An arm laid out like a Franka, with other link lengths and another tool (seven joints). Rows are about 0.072 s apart.
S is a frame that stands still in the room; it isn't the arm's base.
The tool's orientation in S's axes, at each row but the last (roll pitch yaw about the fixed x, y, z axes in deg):
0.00 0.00 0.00
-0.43 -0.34 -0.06
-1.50 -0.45 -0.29
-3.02 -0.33 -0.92
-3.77 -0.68 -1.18
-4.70 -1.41 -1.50
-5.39 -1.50 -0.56
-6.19 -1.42 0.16
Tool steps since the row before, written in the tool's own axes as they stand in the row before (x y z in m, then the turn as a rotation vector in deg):
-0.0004 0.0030 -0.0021 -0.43 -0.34 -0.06
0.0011 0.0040 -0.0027 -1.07 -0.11 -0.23
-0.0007 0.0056 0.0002 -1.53 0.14 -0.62
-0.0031 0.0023 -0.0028 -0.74 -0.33 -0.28
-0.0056 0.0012 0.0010 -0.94 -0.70 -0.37
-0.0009 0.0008 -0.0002 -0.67 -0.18 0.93
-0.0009 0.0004 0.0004 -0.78 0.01 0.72
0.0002 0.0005 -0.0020 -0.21 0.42 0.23
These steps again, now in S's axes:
-0.0004 0.0030 -0.0021 -0.43 -0.34 -0.06
0.0011 0.0040 -0.0027 -1.07 -0.11 -0.24
-0.0007 0.0056 0.0000 -1.52 0.13 -0.64
-0.0030 0.0022 -0.0029 -0.74 -0.33 -0.27
-0.0056 0.0014 0.0009 -0.95 -0.70 -0.33
-0.0009 0.0008 -0.0003 -0.70 -0.09 0.92
-0.0009 0.0004 0.0003 -0.80 0.09 0.70
0.0002 0.0003 -0.0020 -0.22 0.44 0.18

